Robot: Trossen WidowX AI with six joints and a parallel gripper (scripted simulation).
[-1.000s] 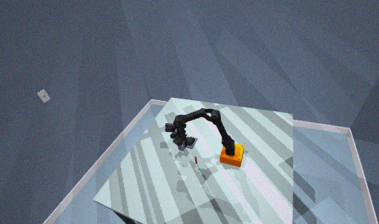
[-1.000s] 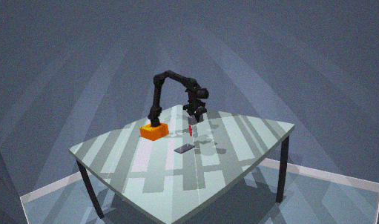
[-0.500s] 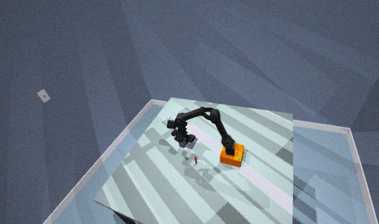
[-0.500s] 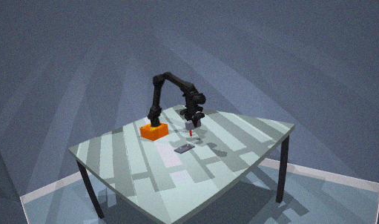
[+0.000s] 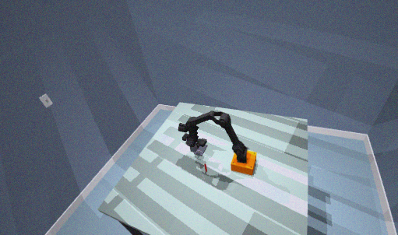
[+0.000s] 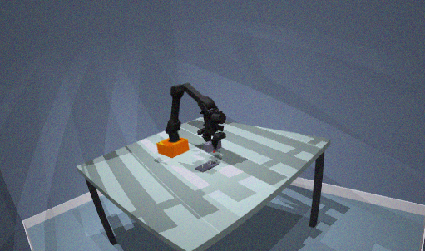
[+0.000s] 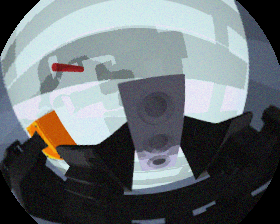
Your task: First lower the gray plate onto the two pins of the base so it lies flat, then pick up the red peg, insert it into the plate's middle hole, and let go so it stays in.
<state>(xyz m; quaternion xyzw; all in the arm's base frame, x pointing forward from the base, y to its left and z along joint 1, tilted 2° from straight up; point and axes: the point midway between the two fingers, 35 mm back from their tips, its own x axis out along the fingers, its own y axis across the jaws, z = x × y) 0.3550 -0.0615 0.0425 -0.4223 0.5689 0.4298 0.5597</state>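
Right now my gripper tip is 140 mm to the right of the red peg, 100 mm past it and 60 mm above it. The rest, counted from my gripper tip: gray plate (30 mm above).
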